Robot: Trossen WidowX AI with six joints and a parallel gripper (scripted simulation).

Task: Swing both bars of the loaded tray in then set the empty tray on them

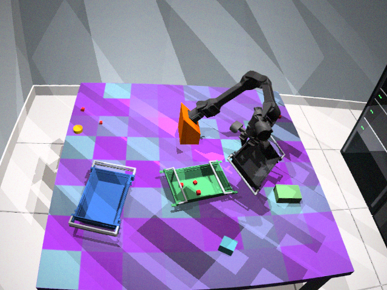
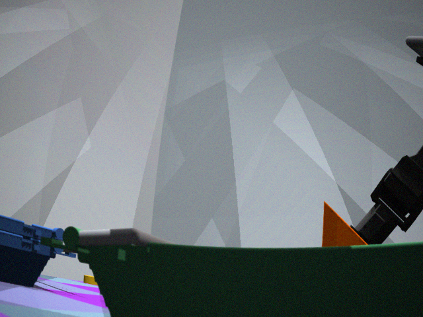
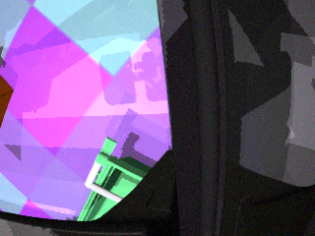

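Now: the black tray 5 cm ahead of my gripper tip and 6 cm to the left of it. Round my gripper tip: yellow disc (28 cm behind, 79 cm to the right, 14 cm below); then green block (16 cm ahead, 22 cm to the left, 13 cm below); then blue-green block (41 cm ahead, 13 cm to the right, 13 cm below).
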